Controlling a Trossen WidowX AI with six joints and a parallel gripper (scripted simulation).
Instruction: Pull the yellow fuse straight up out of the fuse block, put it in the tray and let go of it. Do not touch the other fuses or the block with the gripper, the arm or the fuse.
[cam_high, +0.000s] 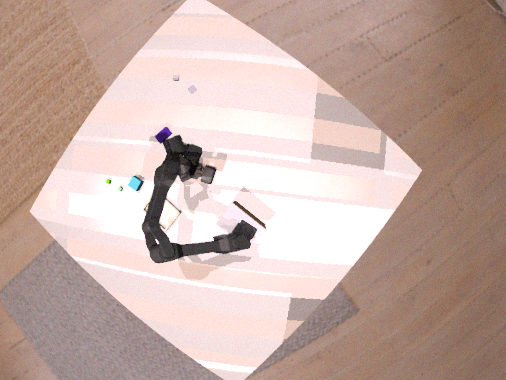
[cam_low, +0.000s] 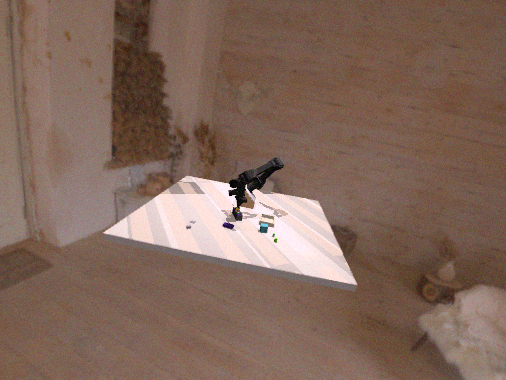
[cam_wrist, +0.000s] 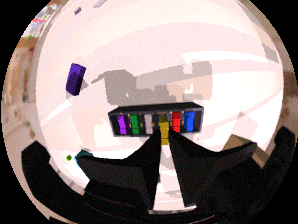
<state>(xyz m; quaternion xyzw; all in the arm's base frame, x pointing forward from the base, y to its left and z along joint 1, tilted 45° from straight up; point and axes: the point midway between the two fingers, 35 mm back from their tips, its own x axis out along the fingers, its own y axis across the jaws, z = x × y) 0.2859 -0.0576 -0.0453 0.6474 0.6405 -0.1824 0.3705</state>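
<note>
The beige tray lies 3 cm ahead of my gripper tip, 21 cm to the left of it and 6 cm below it. Round my gripper tip: purple block (19 cm ahead, 5 cm to the right, 6 cm below); then teal cube (18 cm ahead, 18 cm to the left, 4 cm below).
</note>
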